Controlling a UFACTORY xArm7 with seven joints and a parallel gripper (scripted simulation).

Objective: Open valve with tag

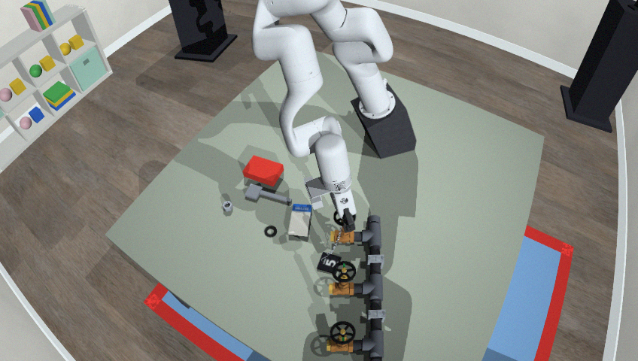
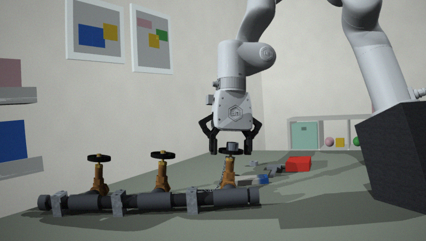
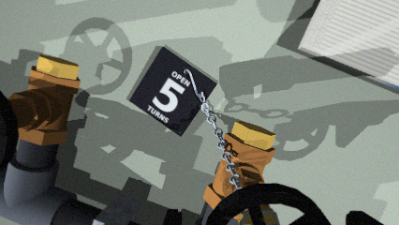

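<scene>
Now: the grey cap 2 cm above my hand. The rest, counted from my hand: black washer 23 cm to the right, 12 cm below, 5 cm ahead; then blue box 15 cm to the right, 11 cm below, 1 cm behind; then black tag 12 cm below, 10 cm ahead, 2 cm to the right.
</scene>
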